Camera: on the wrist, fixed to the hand. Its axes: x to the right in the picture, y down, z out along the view.
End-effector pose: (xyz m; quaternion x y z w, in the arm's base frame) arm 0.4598 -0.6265 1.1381 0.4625 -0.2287 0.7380 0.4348
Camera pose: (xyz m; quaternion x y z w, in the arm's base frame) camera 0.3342 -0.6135 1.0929 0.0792 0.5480 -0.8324 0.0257
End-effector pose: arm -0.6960 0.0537 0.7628 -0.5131 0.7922 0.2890 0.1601
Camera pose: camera -0.7762 0.0338 0.8684 -0.0664 -0.8464 -0.3896 0.3571
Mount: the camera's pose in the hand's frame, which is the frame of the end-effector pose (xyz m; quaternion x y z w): -0.0099 0.0975 -0.0915 -0.2366 0.1993 0.6524 0.6918
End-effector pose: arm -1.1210 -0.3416 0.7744 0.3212 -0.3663 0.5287 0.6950
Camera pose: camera -1.2018 -0.2474 0.7237 -0.2866 -0.4496 0.7966 0.2849
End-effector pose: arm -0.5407 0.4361 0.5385 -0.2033 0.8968 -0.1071 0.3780
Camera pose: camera -0.6281 0.5312 0.5743 0.3764 0.8538 0.3442 0.1045
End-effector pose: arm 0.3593 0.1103 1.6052 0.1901 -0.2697 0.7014 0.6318
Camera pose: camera 0.2710 0.1537 1.5141 -0.3337 -0.3506 0.8715 0.0782
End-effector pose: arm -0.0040 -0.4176 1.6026 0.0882 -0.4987 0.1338 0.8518
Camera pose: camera 0.0362 -0.3005 1.5510 -0.4926 -0.2645 0.5479 0.6223
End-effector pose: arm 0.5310 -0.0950 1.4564 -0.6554 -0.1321 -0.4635 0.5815
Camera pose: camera 0.5536 -0.2005 1.3768 -0.5848 0.5618 -0.1032 0.5760
